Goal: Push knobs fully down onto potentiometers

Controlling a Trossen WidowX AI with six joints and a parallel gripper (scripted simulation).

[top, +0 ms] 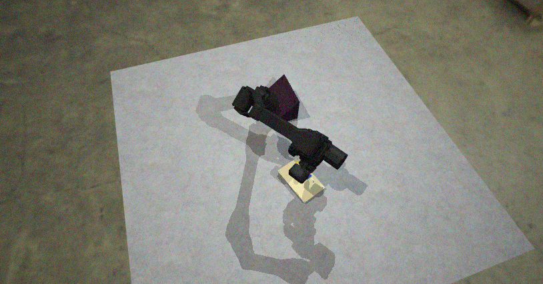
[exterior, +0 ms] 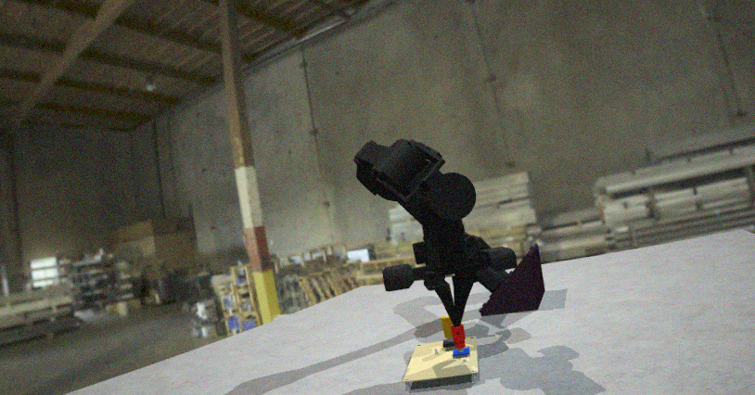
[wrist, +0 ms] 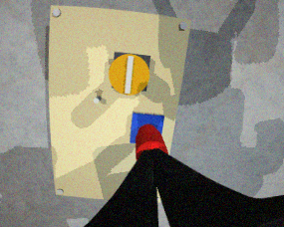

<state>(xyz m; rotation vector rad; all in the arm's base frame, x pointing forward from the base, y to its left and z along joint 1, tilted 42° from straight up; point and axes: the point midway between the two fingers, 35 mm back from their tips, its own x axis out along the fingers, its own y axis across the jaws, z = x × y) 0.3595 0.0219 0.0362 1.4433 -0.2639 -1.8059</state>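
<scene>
Now: gripper tip 1 cm above the red knob. Round my gripper tip: yellow knob (4 cm behind, 3 cm to the right, 1 cm below).
</scene>
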